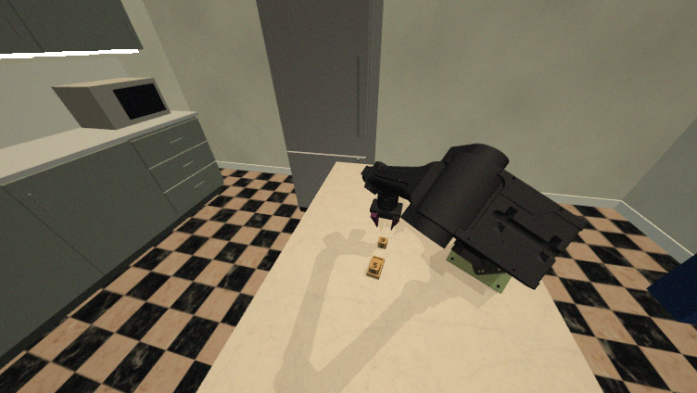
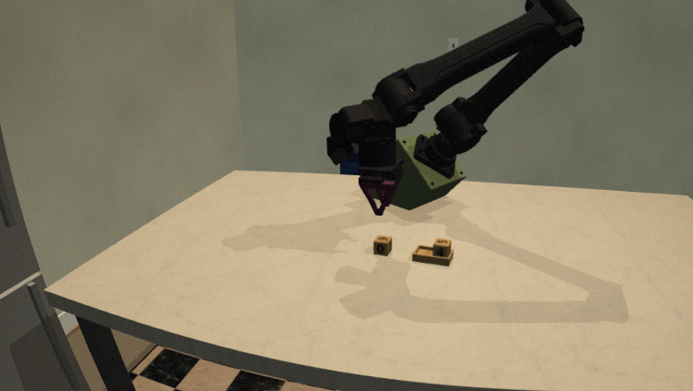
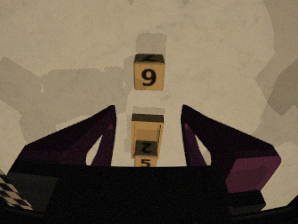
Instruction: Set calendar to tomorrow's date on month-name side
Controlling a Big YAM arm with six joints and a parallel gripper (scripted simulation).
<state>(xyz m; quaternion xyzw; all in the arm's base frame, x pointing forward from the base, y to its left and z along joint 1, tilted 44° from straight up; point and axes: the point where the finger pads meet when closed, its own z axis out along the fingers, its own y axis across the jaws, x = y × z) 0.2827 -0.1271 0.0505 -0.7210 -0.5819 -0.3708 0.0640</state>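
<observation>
My gripper is now 90 mm above the cube. From my hand the other things lie so: wooden tray (10 mm ahead, 110 mm to the left, 90 mm below).
</observation>
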